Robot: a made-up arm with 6 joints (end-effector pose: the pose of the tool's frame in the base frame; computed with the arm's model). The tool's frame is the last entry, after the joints.
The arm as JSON. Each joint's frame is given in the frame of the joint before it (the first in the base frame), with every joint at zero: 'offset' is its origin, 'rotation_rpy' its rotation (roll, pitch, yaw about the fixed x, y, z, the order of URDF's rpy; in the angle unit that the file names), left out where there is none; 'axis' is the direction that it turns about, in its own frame. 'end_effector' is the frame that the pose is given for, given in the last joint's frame.
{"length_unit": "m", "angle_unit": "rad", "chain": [
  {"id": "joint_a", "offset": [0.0, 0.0, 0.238], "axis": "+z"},
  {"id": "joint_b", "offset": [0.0, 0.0, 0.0], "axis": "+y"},
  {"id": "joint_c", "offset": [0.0, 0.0, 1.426], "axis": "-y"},
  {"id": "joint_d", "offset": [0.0, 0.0, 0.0], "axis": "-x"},
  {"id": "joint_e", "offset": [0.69, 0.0, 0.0], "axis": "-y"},
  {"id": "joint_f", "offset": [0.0, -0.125, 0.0], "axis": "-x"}
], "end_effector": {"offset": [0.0, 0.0, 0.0]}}
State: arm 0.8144 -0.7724 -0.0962 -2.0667 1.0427 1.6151
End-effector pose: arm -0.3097 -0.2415 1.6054 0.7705 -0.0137 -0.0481
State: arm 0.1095 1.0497 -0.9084 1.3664 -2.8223 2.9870
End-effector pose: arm 1.0857 0.0938 0.2628 -1.1471 -0.7578 -1.0780
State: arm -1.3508 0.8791 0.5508 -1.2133 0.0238 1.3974
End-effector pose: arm 0.3313 -1.6819 0.8142 0.0598 0.3958 -1.3268
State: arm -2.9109 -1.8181 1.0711 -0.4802 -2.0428 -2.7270
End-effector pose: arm 1.9570 0.5735 0.1172 0.3898 -2.0077 -0.7704
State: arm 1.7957 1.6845 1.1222 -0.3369 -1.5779 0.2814
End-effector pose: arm -0.3262 1.9550 -0.3266 -1.7602 1.6926 1.4631
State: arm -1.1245 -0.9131 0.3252 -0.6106 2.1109 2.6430
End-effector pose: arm -0.4530 0.7095 1.7385 -0.2086 0.4788 2.4691
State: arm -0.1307 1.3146 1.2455 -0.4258 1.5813 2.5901
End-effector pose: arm 2.0318 -0.3819 0.5002 -1.7269 0.0240 -1.8919
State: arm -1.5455 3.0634 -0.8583 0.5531 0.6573 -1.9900
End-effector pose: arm -0.1171 0.4224 -0.7450 -1.1980 -1.0690 0.8497
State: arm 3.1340 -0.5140 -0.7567 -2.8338 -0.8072 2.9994
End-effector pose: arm 0.0395 -0.1194 1.2772 -0.7981 0.1957 -2.8397
